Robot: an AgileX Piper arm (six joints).
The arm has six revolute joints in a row. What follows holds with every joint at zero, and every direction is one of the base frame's.
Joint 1 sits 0.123 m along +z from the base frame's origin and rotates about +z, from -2.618 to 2.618 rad.
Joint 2 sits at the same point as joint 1 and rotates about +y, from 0 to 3.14 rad.
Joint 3 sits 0.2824 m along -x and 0.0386 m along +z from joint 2 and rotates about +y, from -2.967 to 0 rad.
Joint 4 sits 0.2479 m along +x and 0.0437 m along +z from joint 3 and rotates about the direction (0.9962, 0, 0.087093), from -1.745 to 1.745 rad.
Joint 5 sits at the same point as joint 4 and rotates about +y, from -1.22 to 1.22 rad.
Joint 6 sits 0.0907 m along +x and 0.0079 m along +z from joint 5 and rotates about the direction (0.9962, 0, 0.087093), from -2.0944 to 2.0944 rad.
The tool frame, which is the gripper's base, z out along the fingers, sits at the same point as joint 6; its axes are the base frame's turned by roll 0, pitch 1.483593 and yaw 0 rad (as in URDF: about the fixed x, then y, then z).
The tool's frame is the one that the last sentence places.
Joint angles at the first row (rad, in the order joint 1, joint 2, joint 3, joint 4, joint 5, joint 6):
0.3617, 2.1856, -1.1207, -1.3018, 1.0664, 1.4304
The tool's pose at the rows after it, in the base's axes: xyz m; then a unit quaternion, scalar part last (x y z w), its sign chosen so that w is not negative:
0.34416 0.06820 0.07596 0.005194 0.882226 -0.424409 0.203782
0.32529 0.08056 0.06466 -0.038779 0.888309 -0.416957 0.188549
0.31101 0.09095 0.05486 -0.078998 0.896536 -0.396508 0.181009
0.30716 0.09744 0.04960 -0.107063 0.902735 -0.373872 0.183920
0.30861 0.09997 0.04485 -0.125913 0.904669 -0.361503 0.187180
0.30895 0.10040 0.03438 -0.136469 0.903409 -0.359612 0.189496
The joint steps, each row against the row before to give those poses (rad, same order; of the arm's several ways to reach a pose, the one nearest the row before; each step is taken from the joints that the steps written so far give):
0.0511, -0.0007, 0.0615, 0.0364, -0.0098, -0.0280
0.0529, -0.0003, 0.0659, 0.0035, -0.0326, -0.0054
0.0411, -0.0010, 0.0517, -0.0076, -0.0599, 0.0000
0.0158, 0.0001, 0.0191, -0.0236, -0.0588, 0.0000
0.0001, 0.0106, 0.0000, -0.0296, -0.0361, 0.0000
-0.0001, 0.0334, 0.0000, -0.0434, -0.0153, 0.0359

